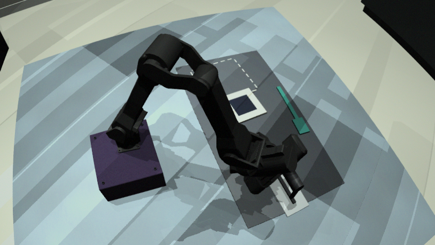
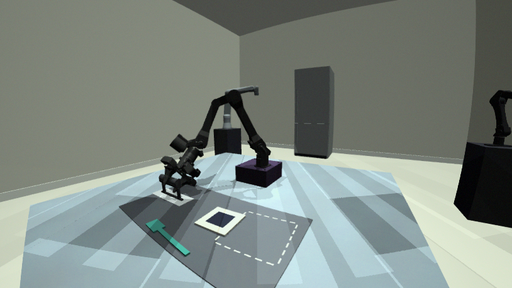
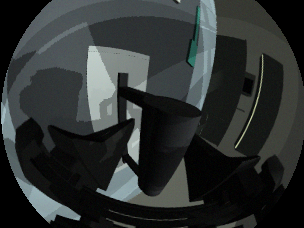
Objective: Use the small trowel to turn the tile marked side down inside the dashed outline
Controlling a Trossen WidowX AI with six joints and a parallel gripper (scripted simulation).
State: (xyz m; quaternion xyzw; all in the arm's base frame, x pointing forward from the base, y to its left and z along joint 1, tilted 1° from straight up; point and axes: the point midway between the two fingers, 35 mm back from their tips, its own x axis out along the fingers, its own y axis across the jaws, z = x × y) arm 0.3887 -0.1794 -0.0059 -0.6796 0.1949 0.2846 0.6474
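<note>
My gripper tip is 2 cm past the trowel and 1 cm above it. The rest, counted from my gripper tip: teal tool (12 cm ahead, 20 cm to the left, 4 cm below); then tile (4 cm behind, 27 cm to the left, 4 cm below).
</note>
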